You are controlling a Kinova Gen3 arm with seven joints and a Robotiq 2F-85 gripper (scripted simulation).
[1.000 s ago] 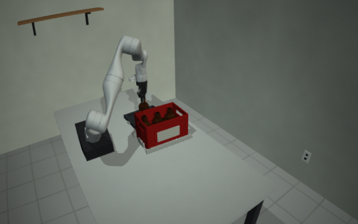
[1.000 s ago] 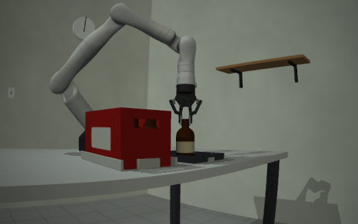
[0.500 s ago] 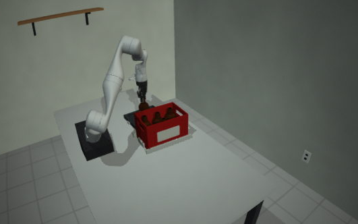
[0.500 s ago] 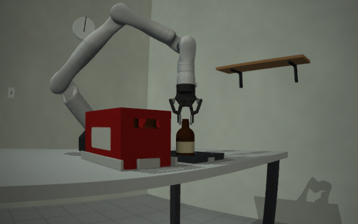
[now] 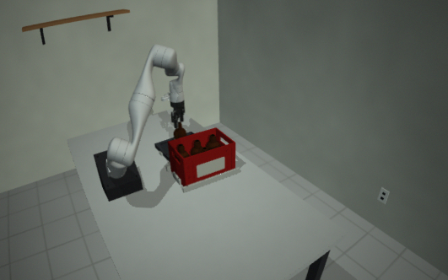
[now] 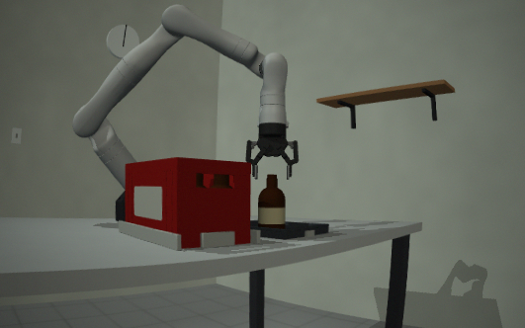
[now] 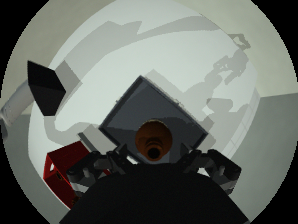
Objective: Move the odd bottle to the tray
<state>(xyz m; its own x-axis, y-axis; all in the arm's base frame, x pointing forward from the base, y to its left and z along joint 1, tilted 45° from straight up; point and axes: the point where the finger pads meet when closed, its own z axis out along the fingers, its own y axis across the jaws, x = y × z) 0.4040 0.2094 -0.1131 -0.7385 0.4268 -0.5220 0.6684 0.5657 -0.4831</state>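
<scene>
My gripper is now 140 mm above the dark tray. The rest, counted from my hand: red crate: 10 mm ahead, 280 mm to the right, 70 mm below.
</scene>
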